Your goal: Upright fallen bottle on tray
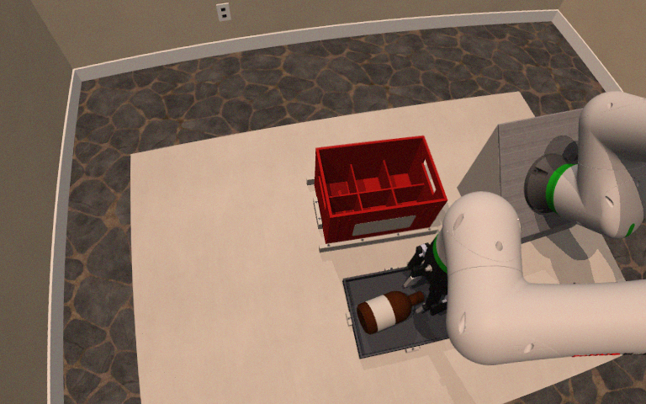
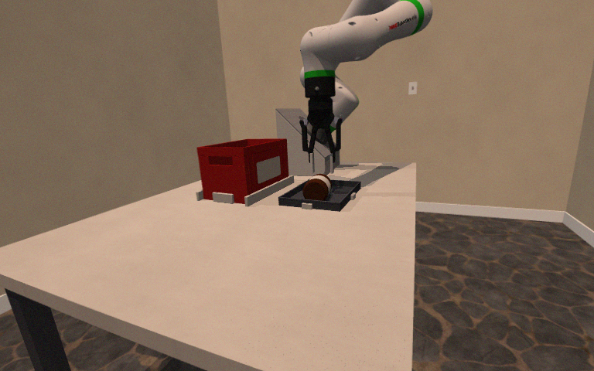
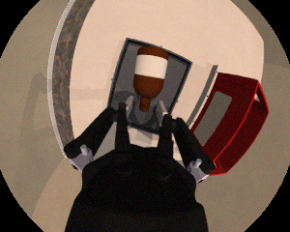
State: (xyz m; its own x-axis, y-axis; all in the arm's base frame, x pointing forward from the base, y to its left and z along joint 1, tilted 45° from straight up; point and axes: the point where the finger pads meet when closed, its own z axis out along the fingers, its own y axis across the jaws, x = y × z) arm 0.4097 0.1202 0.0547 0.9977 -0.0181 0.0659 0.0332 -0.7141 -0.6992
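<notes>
The brown bottle is 6 cm below my hand and 5 cm ahead of it. Also, from my hand: red crate: 27 cm to the right, 2 cm below, 1 cm behind; dark grey tray: 9 cm below, 2 cm ahead.
</notes>
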